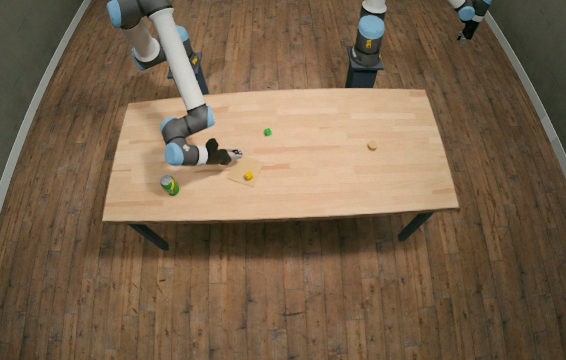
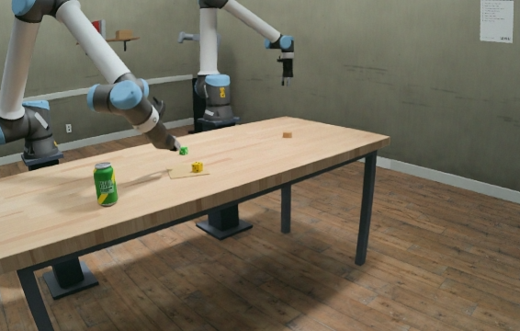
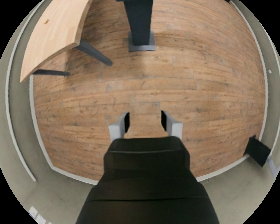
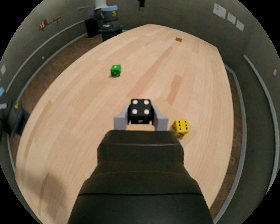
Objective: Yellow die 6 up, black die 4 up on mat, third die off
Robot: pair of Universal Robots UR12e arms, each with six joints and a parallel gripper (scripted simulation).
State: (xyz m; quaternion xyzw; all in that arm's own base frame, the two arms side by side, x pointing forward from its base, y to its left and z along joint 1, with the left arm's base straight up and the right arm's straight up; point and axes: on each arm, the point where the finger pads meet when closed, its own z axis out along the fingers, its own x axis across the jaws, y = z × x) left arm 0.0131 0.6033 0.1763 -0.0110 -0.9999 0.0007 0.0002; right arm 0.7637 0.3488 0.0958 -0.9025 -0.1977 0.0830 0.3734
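Now: the tan mat 40 mm ahead of my right hand, 30 mm to the left of it and 90 mm below it. Also, from my right hand: black die: 10 mm to the left, 10 mm below; green die: 170 mm behind, 140 mm to the left, 80 mm below; yellow die: 80 mm ahead, 50 mm to the left, 80 mm below.
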